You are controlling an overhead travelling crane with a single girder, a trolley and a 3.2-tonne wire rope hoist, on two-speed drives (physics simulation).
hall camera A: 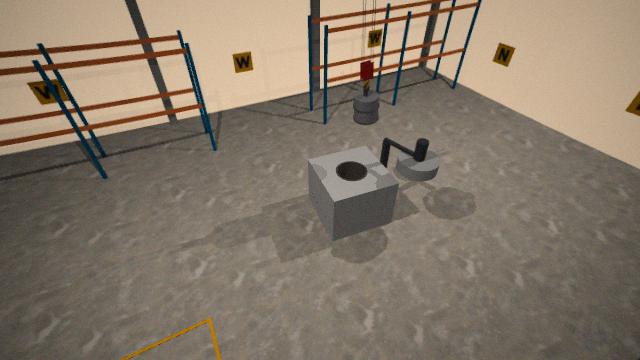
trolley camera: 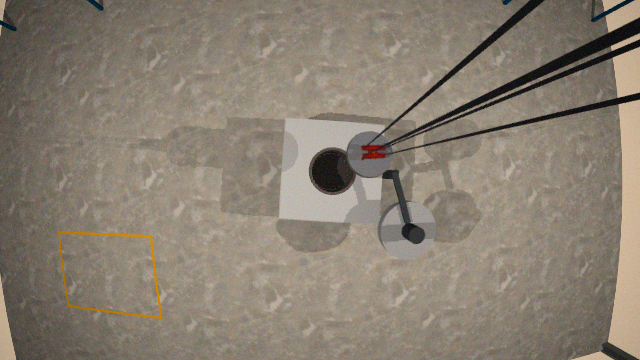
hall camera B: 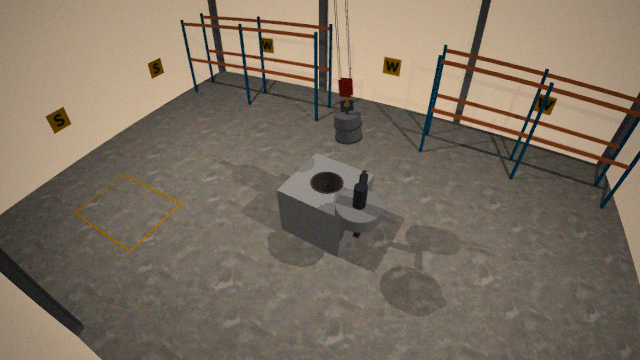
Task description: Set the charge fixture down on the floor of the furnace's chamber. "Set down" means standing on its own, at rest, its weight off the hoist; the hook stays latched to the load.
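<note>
The charge fixture, a dark grey banded cylinder, hangs upright from my hook, which is shut on it below the red block. The furnace is a pale grey box with a round chamber opening in its top. In the trolley view the fixture overlaps the opening's right rim and the furnace's upper right corner. It is in the air, outside the chamber. The chamber floor is too dark to make out.
The round lid is swung aside on its black arm, beside the furnace. Blue and orange racks stand along the W wall. A yellow outline marks the floor.
</note>
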